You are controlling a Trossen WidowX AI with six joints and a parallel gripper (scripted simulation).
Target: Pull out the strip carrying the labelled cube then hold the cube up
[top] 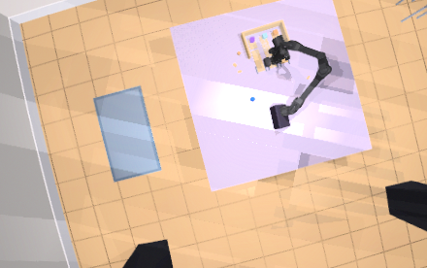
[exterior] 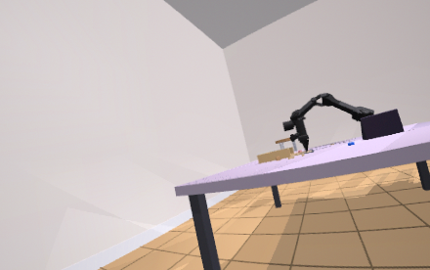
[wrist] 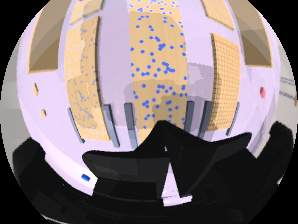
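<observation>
The strip lies 10 cm ahead of my gripper tip and 1 cm to the left of it. The rest, counted from my gripper tip: blue dot (24 cm behind, 20 cm to the left); red piece (8 cm ahead, 25 cm to the right).
</observation>
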